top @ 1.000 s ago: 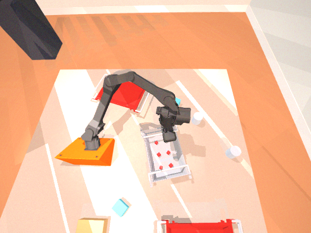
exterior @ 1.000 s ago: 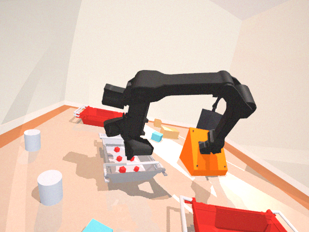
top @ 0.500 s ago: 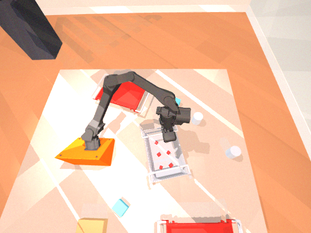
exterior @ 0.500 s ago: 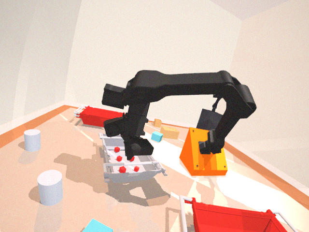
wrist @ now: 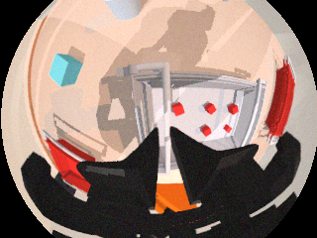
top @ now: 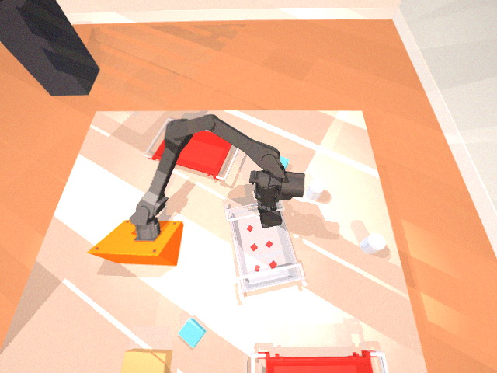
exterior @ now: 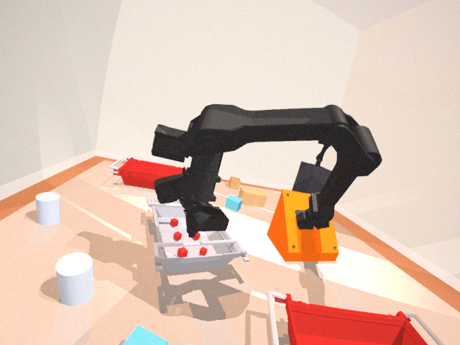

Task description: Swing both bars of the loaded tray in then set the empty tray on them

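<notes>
Now: gripper tip 28 cm to the right of the red tray, 28 cm past it and 5 cm above it. The rest, counted from my gripper tip: cream box 47 cm to the right, 34 cm behind, 6 cm below.
</notes>
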